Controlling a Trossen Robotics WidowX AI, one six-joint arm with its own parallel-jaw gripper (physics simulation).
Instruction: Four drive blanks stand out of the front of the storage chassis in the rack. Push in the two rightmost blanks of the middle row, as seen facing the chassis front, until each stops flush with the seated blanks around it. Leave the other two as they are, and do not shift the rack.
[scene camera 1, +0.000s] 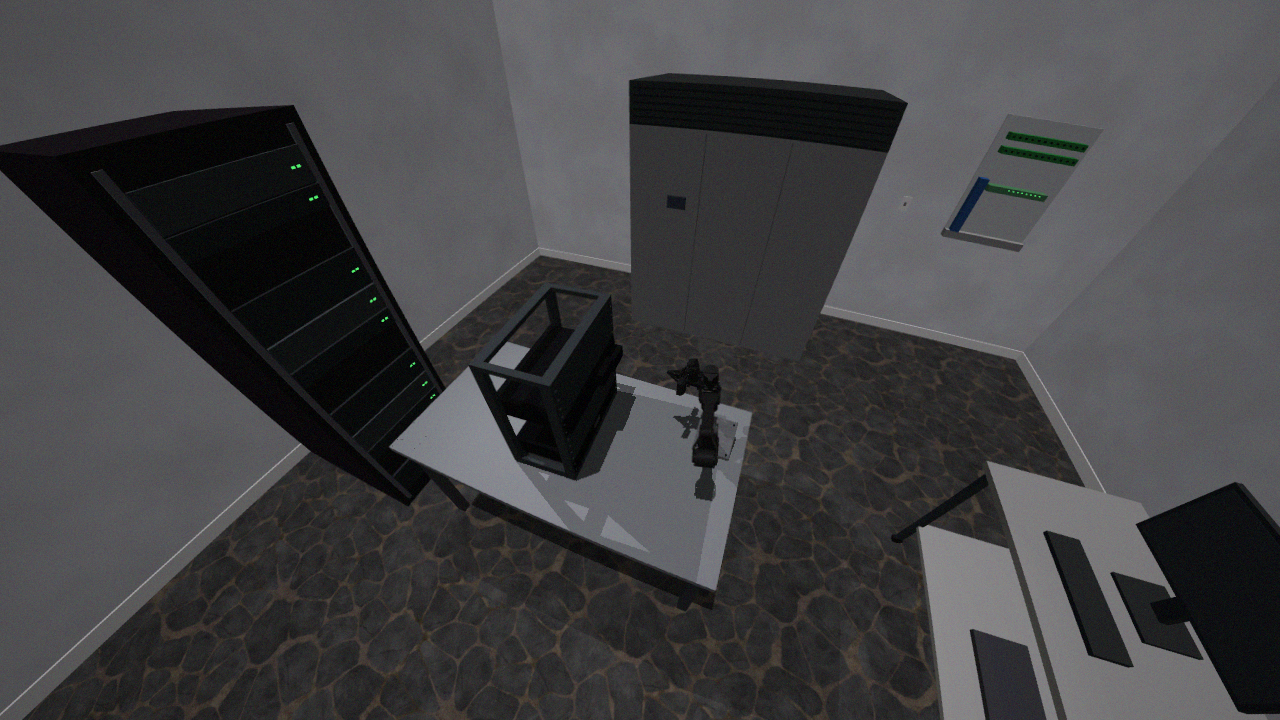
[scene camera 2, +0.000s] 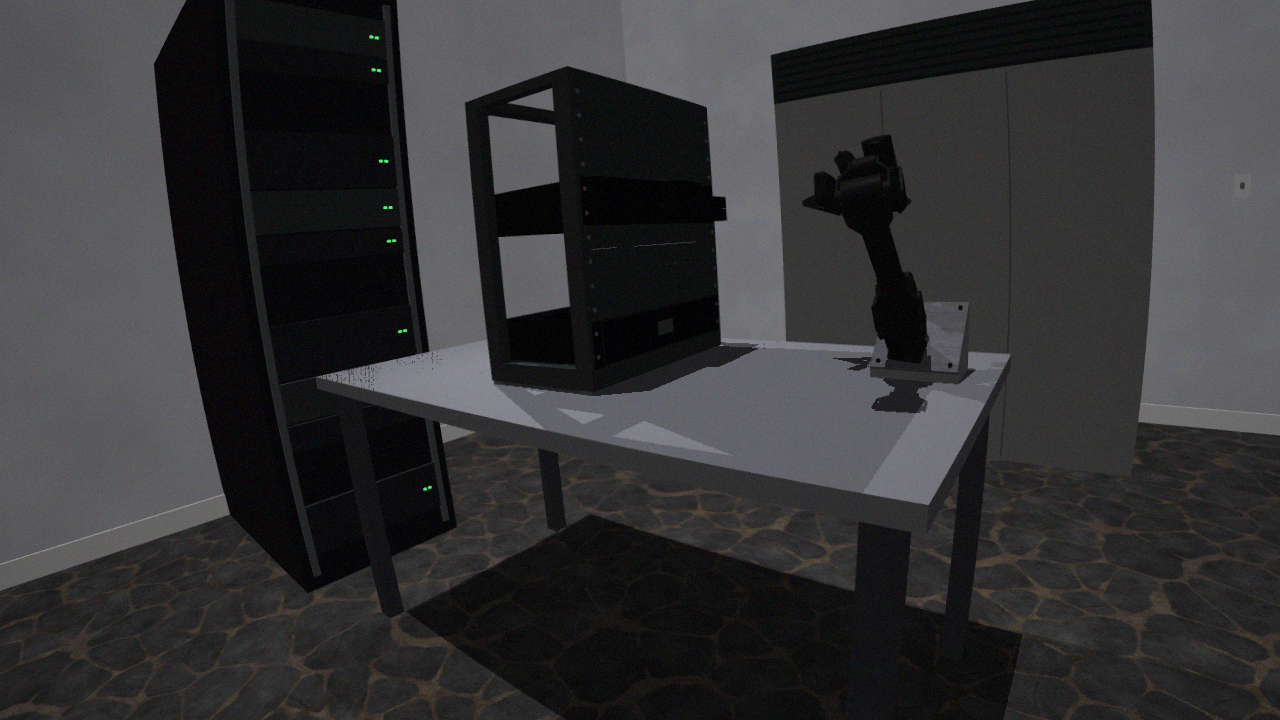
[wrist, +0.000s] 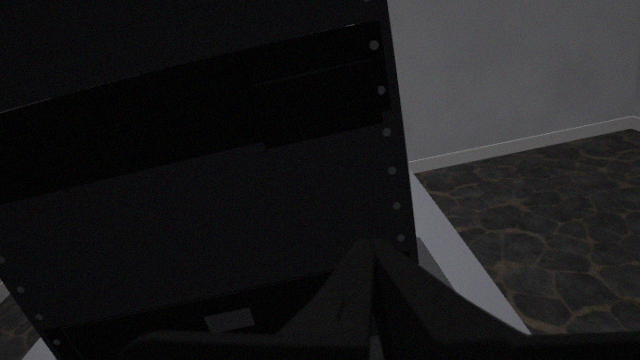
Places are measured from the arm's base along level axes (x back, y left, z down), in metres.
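Where they show: gripper, fingertip midpoint: (scene camera 1: 667, 371) (scene camera 2: 803, 203) (wrist: 369, 252); arm's base at its link origin: (scene camera 1: 709, 441) (scene camera 2: 908, 347).
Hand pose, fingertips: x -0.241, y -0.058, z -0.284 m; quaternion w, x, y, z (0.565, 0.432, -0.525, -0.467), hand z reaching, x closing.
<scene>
Each offset is from my fingertips to the centre of the thing. "pt": to the spot under its first point. Level surfaces: height alone.
The rack (scene camera 1: 581, 335) (scene camera 2: 575, 268) (wrist: 404, 215) stands upright on the table. The storage chassis (scene camera 2: 640, 201) (wrist: 150, 125) is a black band across its front, between dark panels. A dark block {pt dy +0.009, dx -0.223, dz -0.034 m} (scene camera 1: 617, 351) (scene camera 2: 719, 208) (wrist: 320, 110) stands out at the chassis's right end, as seen facing the front. It is too dark to tell its separate blanks, their rows or how far each stands out. My gripper (scene camera 1: 671, 373) (scene camera 2: 806, 202) (wrist: 369, 252) is shut and empty, in the air in front of the rack and apart from it. In the wrist view its tips overlap the rack's lower right part.
The table {dz +0.339 m} (scene camera 1: 662, 483) (scene camera 2: 760, 411) bears the rack and the arm's base plate (scene camera 2: 947, 335). A black unit with a light label {pt dy +0.192, dx -0.243, dz +0.246 m} (scene camera 2: 665, 326) (wrist: 229, 320) sits low in the rack. A tall server cabinet (scene camera 1: 205, 259) (scene camera 2: 201, 268) stands behind the table's far left end.
</scene>
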